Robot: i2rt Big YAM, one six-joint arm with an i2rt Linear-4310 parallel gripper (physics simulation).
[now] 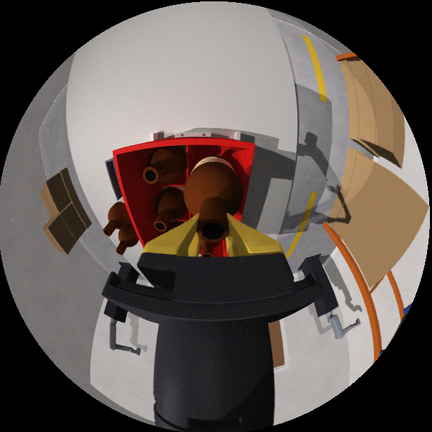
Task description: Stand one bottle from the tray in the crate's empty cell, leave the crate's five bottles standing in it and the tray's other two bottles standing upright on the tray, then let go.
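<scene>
My gripper (212, 217) is shut on the neck of a brown bottle (214, 187) with a pale label, held upright over the right part of the red crate (185, 143). The held bottle hides the part of the crate under it, so I cannot tell how far its base is inside. A brown bottle (164, 165) stands in the crate's far left cell and another bottle (169, 205) stands nearer on the left. Part of one more bottle (207, 247) shows between the yellow fingers. Two bottles (118, 216) (128, 237) stand outside the crate on the left.
A dark edge (113, 179), likely of the tray, shows left of the crate. The crate stands on a pale table (180, 75). A small pale fixture (196, 134) lies behind the crate. Cardboard boxes (382, 215) (66, 210) are on the right and left, beyond the table.
</scene>
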